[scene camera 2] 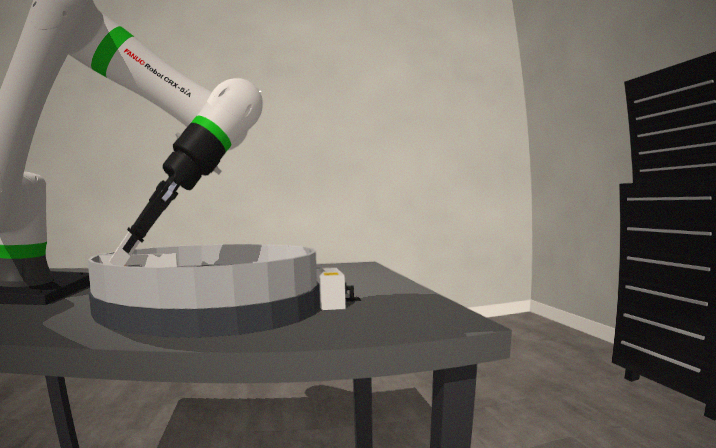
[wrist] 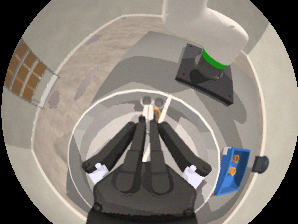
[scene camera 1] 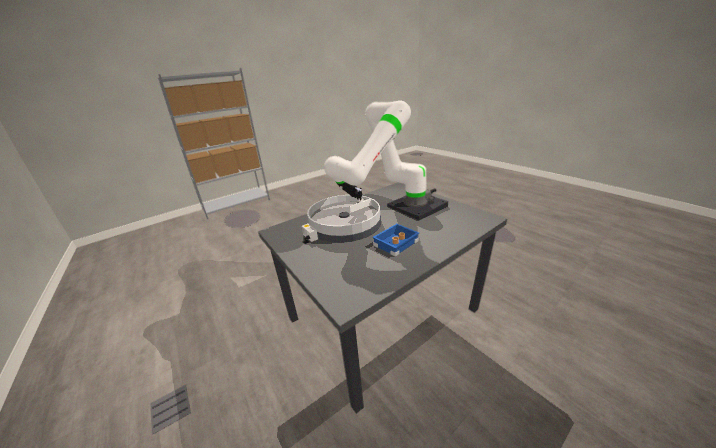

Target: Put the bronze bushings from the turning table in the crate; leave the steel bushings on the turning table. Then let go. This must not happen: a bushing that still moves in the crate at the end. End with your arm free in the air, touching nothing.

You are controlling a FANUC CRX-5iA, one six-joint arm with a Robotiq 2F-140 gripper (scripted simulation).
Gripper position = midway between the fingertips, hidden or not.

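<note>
Scene camera 2 shows the gripper (scene camera 2: 114,265). The wrist view shows the gripper (wrist: 148,110) as well, together with a round turning table (wrist: 102,129).
</note>
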